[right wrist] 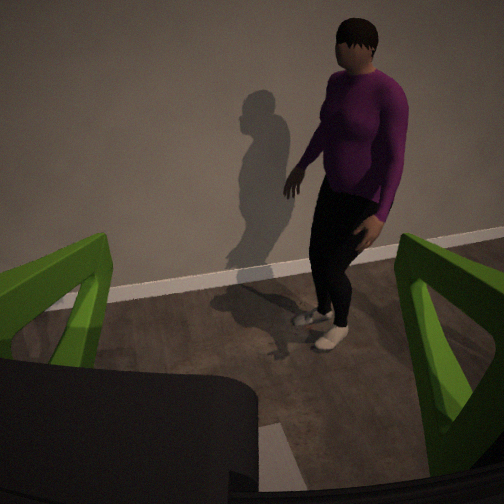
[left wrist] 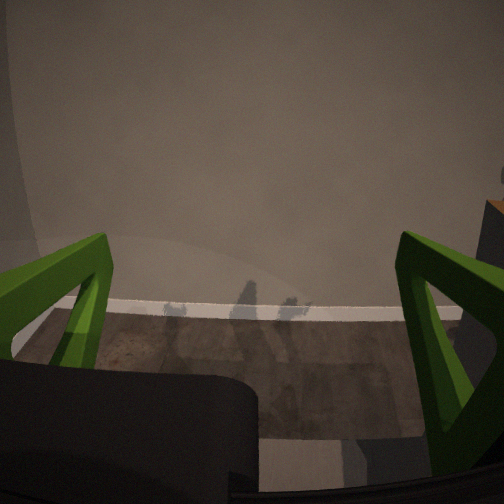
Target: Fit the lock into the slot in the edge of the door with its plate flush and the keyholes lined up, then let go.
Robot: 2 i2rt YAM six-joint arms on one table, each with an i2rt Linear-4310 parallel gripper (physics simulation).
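Neither the lock nor the door's slot shows in either view. My left gripper (left wrist: pixel 252 240) is open, its green fingers spread wide with nothing between them, and it faces a grey wall and brown floor. My right gripper (right wrist: pixel 252 240) is open and empty too, and it faces the same wall. A dark upright object with an orange top (left wrist: pixel 492 230) stands at the right edge of the left wrist view; I cannot tell what it is.
A person in a purple top and black trousers (right wrist: pixel 350 175) stands on the floor by the wall in the right wrist view. A white skirting strip (left wrist: pixel 260 311) runs along the wall's foot. A pale table corner (right wrist: pixel 277 457) shows at the bottom.
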